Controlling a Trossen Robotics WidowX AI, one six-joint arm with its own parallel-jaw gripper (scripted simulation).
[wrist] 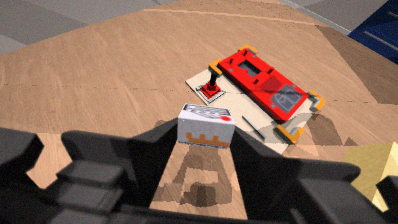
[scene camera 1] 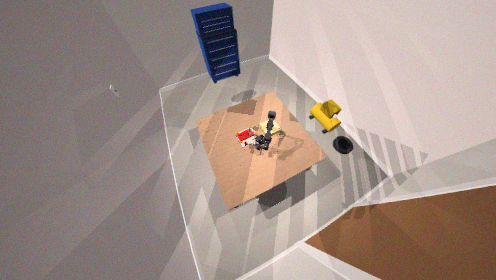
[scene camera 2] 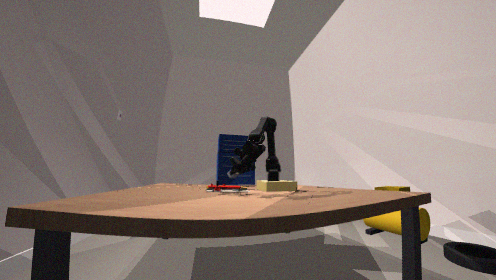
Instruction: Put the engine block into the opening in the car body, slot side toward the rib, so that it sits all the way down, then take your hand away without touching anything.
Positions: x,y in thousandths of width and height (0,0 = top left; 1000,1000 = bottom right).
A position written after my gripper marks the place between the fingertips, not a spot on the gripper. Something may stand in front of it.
Observation:
My gripper (wrist: 514,551) holds a grey engine block (wrist: 519,565). Further things: a grey base plate (wrist: 627,525).

